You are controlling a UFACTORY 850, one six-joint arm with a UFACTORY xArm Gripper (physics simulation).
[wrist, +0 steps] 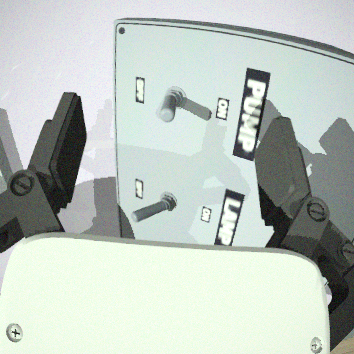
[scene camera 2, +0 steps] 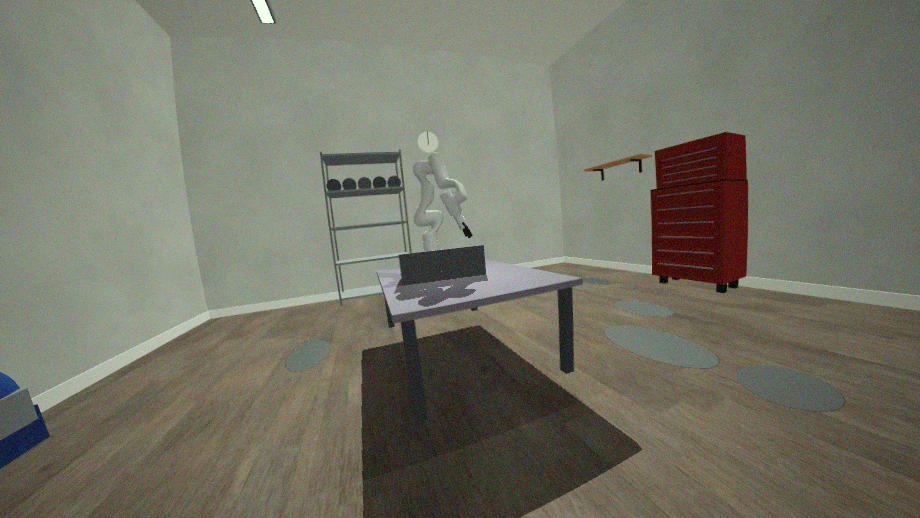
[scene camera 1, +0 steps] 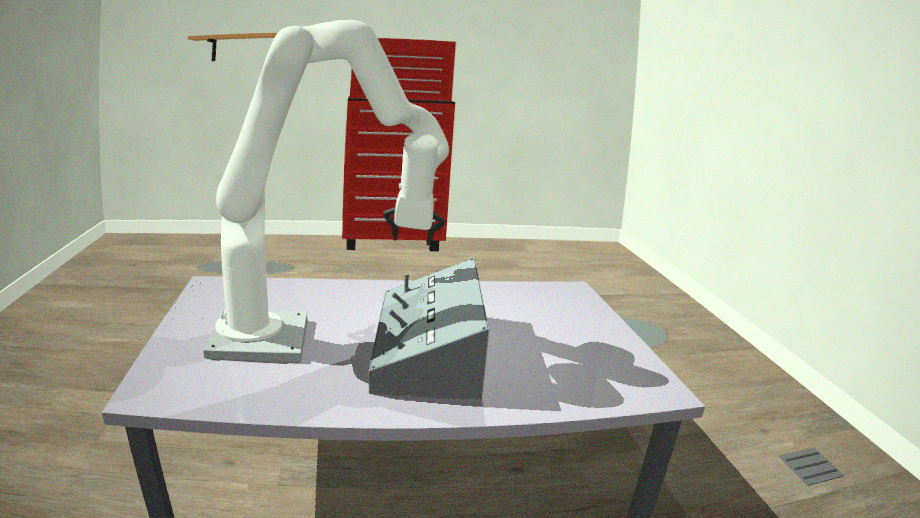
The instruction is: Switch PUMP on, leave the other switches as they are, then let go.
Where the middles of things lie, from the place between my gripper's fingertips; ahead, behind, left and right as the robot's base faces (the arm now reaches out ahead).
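Position of my gripper relative to the sloped switch panel [scene camera 1: 444, 335]: 150 mm above it, 220 mm to the left of it, 50 mm short of it.
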